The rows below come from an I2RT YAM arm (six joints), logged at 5 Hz.
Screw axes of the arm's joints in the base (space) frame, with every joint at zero. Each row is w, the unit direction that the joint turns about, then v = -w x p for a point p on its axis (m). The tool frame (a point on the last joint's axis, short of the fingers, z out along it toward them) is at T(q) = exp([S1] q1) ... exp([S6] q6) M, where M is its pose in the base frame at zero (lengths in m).
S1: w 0 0 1 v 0 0 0
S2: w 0 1 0 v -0.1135 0 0.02
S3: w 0 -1 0 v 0.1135 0 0.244
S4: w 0 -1 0 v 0.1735 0 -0.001
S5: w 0 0 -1 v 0 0.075 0
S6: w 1 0 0 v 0 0.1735 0
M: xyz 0.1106 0 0.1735 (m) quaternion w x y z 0.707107 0 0.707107 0
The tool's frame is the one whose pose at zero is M.
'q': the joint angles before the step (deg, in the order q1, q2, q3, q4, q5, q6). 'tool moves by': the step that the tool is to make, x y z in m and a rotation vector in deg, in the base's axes. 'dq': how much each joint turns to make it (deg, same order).
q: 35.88 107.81 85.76 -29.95 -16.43 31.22
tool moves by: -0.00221 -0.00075 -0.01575 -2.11 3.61 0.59
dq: 0.04 1.33 -0.79 -2.10 -0.65 -0.21
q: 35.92 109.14 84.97 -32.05 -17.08 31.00
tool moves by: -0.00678 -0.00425 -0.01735 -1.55 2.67 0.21
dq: 0.05 0.00 -3.33 0.26 -0.35 0.03
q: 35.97 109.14 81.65 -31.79 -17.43 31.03
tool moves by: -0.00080 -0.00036 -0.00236 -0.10 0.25 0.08
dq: 0.02 0.02 -0.46 0.22 -0.09 -0.02
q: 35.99 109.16 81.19 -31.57 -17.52 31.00
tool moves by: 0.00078 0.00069 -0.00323 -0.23 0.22 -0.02
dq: 0.02 0.48 -0.03 0.20 0.07 0.01
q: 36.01 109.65 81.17 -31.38 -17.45 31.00
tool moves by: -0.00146 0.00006 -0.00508 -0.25 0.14 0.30
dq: 0.13 0.15 -0.92 0.74 0.02 -0.22
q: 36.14 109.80 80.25 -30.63 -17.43 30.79
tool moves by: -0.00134 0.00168 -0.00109 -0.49 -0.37 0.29
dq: 0.35 0.06 -0.13 0.13 0.56 -0.26
